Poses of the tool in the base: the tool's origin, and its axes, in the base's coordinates. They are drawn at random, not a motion.
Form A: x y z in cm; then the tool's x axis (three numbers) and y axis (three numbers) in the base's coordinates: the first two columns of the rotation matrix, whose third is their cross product.
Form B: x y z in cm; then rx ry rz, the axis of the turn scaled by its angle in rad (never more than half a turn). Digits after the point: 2 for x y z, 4 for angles.
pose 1, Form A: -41.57 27.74 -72.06 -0.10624 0.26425 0.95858 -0.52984 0.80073 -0.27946
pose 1, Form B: -41.57 27.74 -72.06 0.2207 -1.5389 0.6789
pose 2, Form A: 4.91 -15.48 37.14 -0.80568 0.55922 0.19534 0.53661 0.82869 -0.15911
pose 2, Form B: 4.91 -15.48 37.14 -0.8448 -2.7769 0.1407
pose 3, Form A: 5.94 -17.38 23.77 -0.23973 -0.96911 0.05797 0.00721 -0.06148 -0.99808
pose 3, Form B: 5.94 -17.38 23.77 -1.1187 1.3450 -1.4386
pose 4, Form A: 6.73 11.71 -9.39 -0.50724 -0.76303 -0.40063 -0.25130 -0.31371 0.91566
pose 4, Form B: 6.73 11.71 -9.39 1.2863 -1.5549 -1.8778
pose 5, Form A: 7.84 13.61 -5.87 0.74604 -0.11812 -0.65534 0.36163 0.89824 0.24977
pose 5, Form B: 7.84 13.61 -5.87 0.3780 0.6820 -0.2694
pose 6, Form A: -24.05 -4.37 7.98 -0.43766 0.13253 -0.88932 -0.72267 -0.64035 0.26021
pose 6, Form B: -24.05 -4.37 7.98 -1.2233 0.8733 2.1077
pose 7, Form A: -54.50 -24.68 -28.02 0.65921 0.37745 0.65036 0.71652 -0.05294 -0.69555
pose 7, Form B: -54.50 -24.68 -28.02 -1.6668 -0.9038 -0.3489
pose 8, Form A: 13.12 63.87 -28.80 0.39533 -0.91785 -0.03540 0.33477 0.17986 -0.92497
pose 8, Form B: 13.12 63.87 -28.80 -1.0195 0.7101 -0.9986
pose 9, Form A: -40.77 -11.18 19.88 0.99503 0.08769 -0.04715 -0.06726 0.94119 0.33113
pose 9, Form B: -40.77 -11.18 19.88 0.3355 0.0615 0.0791
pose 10, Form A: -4.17 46.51 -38.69 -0.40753 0.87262 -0.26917 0.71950 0.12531 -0.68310
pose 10, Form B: -4.17 46.51 -38.69 -1.5836 -2.2000 1.1490
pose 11, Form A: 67.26 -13.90 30.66 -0.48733 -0.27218 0.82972 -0.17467 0.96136 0.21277
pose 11, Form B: 67.26 -13.90 30.66 0.3153 -2.0917 -0.1210
